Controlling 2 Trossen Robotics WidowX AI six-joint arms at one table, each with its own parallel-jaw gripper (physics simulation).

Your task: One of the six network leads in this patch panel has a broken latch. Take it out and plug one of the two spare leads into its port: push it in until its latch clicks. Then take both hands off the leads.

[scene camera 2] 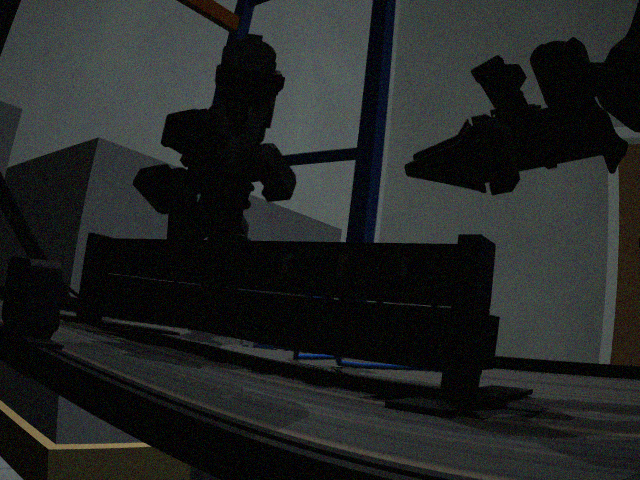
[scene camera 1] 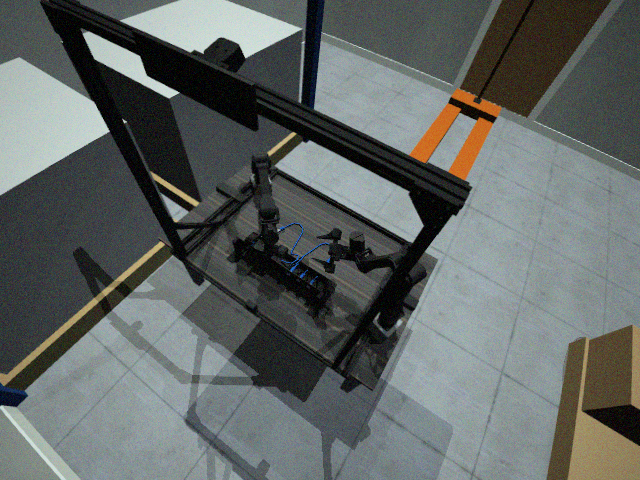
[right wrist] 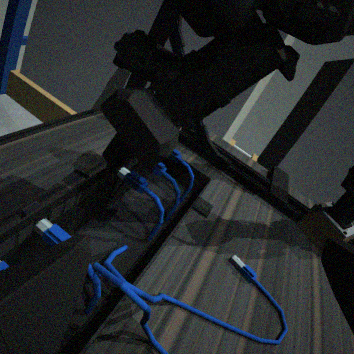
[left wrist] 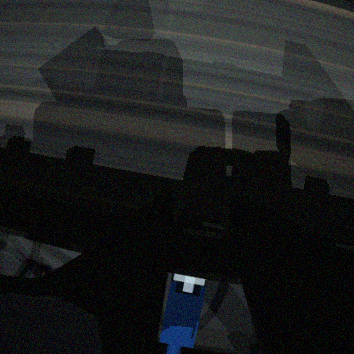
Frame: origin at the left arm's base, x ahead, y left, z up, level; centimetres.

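Where they show: left gripper, fingertip midpoint: (scene camera 2: pixel 178 247) (scene camera 1: pixel 264 260) (right wrist: pixel 109 154) (left wrist: pixel 200 206); right gripper, fingertip midpoint: (scene camera 2: pixel 409 164) (scene camera 1: pixel 314 247) (right wrist: pixel 209 250); left arm's base at its link origin: (right wrist: pixel 337 217); right arm's base at its link origin: (scene camera 1: pixel 386 320).
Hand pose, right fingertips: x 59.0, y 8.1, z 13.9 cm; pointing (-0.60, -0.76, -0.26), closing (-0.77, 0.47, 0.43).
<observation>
Things, the pixels of their top centre, and the offset from my right fingertips. "spot": a spot on its surface instead.
- black patch panel at its top centre: (right wrist: pixel 109 188) (scene camera 2: pixel 253 244) (scene camera 1: pixel 281 260) dx -4.0, dy -13.4, dz -9.9 cm
- blue plug with a white tip, surface spot: (left wrist: pixel 183 305) spot: dx -8.8, dy -17.3, dz -11.3 cm
- plugged lead at its top centre: (right wrist: pixel 51 226) dx +1.7, dy -10.6, dz -11.3 cm
The black patch panel (scene camera 1: pixel 318 291) (scene camera 2: pixel 294 286) stands across the middle of the table, with blue leads (right wrist: pixel 140 184) plugged into it. My left gripper (scene camera 1: pixel 271 239) reaches down onto the panel's left part. In the left wrist view a blue plug with a white tip (left wrist: pixel 183 305) sits between its partly closed fingers, which do not squeeze it. My right gripper (scene camera 1: pixel 319 248) (scene camera 2: pixel 409 168) is wide open and empty, hovering above the table behind the panel. A spare lead (right wrist: pixel 246 270) (scene camera 1: pixel 296 230) lies loose on the table behind the panel.
A black gantry frame (scene camera 1: pixel 347 138) spans the table. A blue post (scene camera 2: pixel 370 143) stands behind it. A bundle of blue cable (right wrist: pixel 119 281) (scene camera 2: pixel 361 364) runs along the panel's back. Another plugged lead (right wrist: pixel 53 232) sits further along the panel.
</observation>
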